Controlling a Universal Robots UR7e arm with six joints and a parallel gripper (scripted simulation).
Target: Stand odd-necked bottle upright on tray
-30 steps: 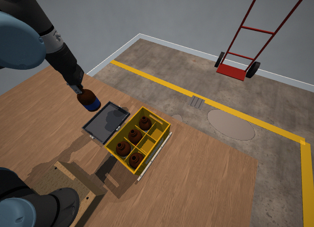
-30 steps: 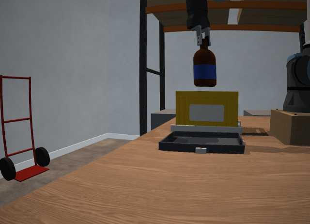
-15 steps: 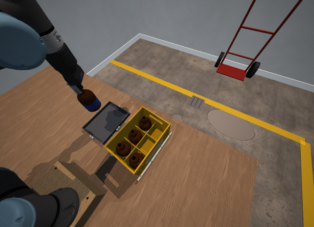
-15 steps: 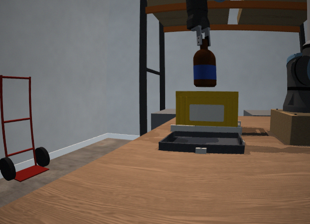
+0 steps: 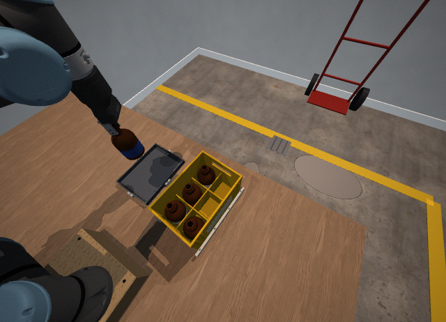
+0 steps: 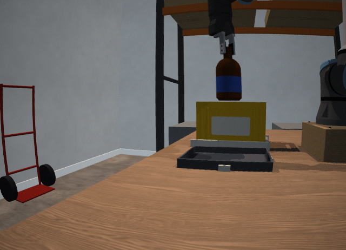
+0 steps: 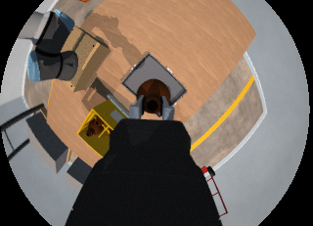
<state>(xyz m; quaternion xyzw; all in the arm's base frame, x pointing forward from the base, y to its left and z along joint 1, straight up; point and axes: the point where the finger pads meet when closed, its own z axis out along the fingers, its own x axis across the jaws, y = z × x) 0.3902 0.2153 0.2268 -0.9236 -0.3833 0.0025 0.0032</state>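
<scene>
Now: the dark tray 320 mm below my hand. From my hand the other things lie so: glass bottle (340 mm to the right, 240 mm below, 70 mm behind); then yellow crate (290 mm to the right, 240 mm below, 20 mm ahead).
</scene>
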